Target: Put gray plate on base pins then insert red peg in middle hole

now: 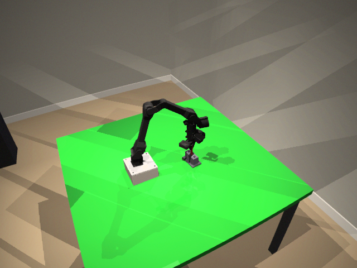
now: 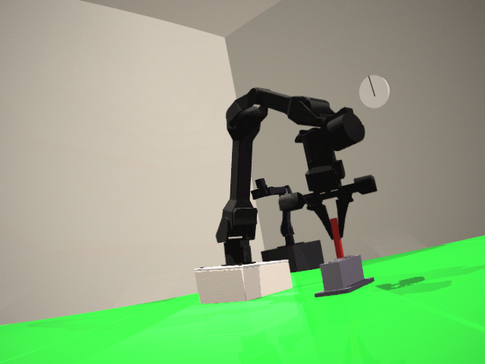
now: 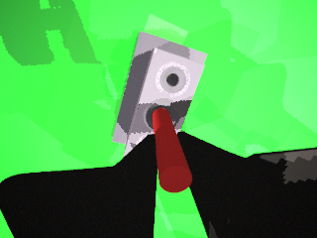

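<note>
The red peg lies right at my gripper tip. From my gripper tip the other things lie so: base: 90 mm below; gray plate: 50 mm below.
</note>
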